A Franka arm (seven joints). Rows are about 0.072 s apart.
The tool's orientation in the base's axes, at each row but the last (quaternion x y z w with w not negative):
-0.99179, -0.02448, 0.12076, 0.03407
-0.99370, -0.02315, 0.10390, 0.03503
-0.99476, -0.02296, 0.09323, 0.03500
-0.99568, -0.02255, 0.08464, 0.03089
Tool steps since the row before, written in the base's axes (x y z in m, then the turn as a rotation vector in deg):
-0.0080, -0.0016, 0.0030, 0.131, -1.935, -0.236
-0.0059, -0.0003, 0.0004, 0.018, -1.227, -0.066
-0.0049, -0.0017, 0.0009, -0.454, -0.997, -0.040
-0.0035, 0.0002, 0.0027, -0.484, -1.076, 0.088
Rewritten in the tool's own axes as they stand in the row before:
-0.0086, 0.0011, -0.0011, 0.073, 1.951, 0.078
-0.0059, 0.0000, 0.0008, -0.034, 1.228, -0.019
-0.0051, 0.0014, -0.0001, -0.490, 0.979, 0.059
-0.0039, -0.0005, -0.0020, -0.545, 1.048, -0.066

